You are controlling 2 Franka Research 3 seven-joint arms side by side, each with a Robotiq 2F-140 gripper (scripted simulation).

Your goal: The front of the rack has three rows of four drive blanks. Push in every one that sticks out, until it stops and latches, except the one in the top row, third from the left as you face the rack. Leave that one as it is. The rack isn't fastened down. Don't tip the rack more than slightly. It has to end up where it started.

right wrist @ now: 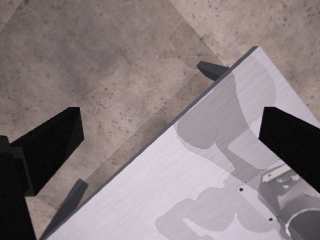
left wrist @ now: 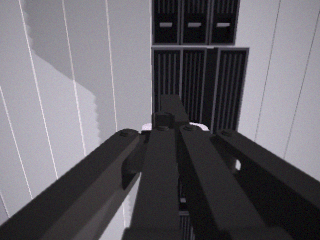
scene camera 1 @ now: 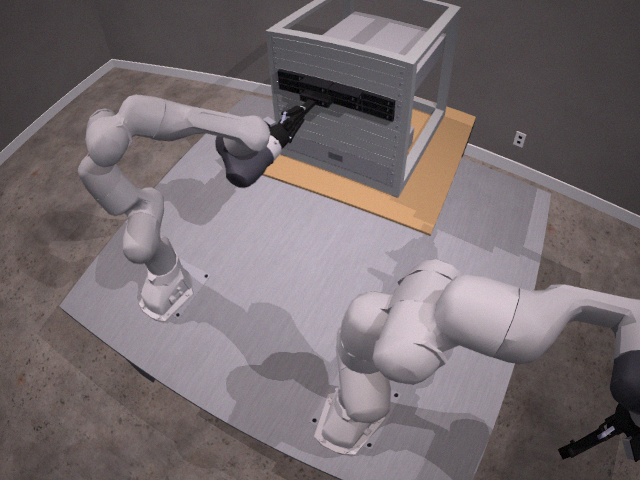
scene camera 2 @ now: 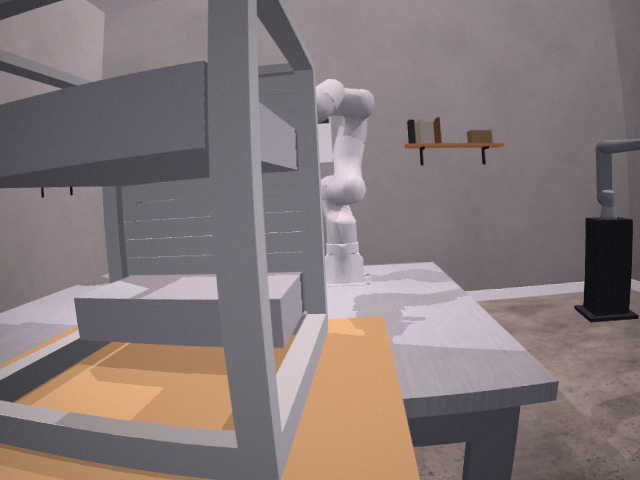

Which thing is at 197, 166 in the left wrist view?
My left gripper.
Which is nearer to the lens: the drive blank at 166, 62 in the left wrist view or the grey rack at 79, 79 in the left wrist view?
The drive blank.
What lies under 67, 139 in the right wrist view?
My right gripper.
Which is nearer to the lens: the drive blank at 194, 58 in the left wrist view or the grey rack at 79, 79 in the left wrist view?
The drive blank.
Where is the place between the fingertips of my left gripper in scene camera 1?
311, 102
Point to a drive blank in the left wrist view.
At 225, 73
